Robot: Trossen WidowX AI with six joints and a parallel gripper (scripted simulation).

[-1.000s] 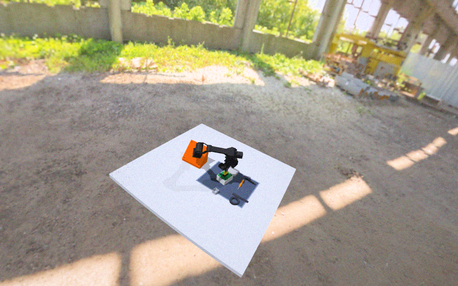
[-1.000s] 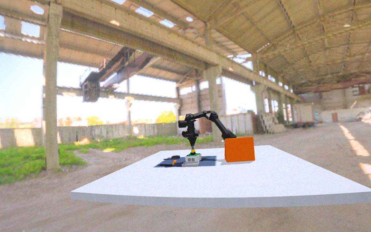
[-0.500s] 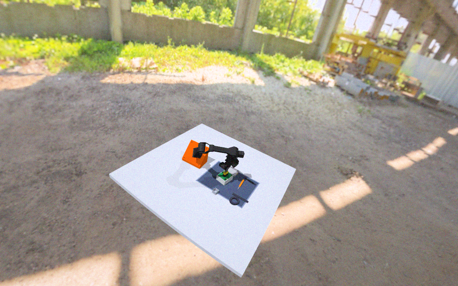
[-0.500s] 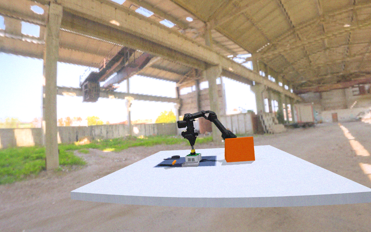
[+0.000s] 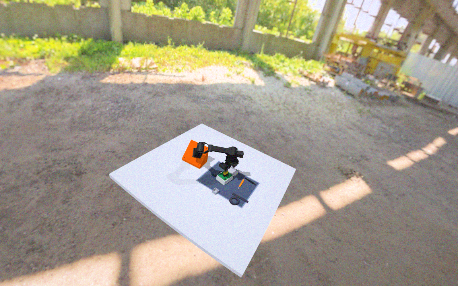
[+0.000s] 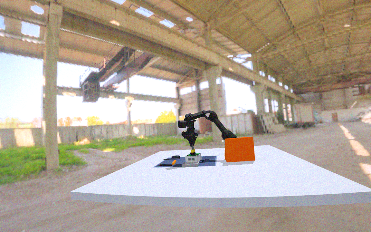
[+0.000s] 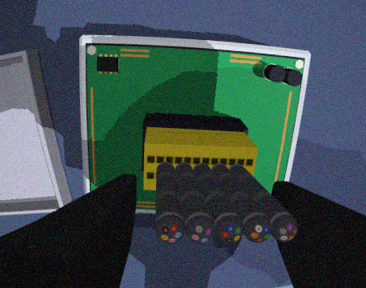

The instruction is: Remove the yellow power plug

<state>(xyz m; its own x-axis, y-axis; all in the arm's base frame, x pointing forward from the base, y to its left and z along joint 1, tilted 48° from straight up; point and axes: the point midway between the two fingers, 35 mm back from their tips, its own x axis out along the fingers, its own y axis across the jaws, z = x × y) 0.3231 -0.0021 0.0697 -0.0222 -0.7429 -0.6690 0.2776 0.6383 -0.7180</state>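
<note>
The yellow power plug is 30 mm below my gripper tip. The rest, counted from my gripper tip: dark mat (120 mm below, 50 mm ahead); then black rod (210 mm ahead, 120 mm to the right, 120 mm below).
</note>
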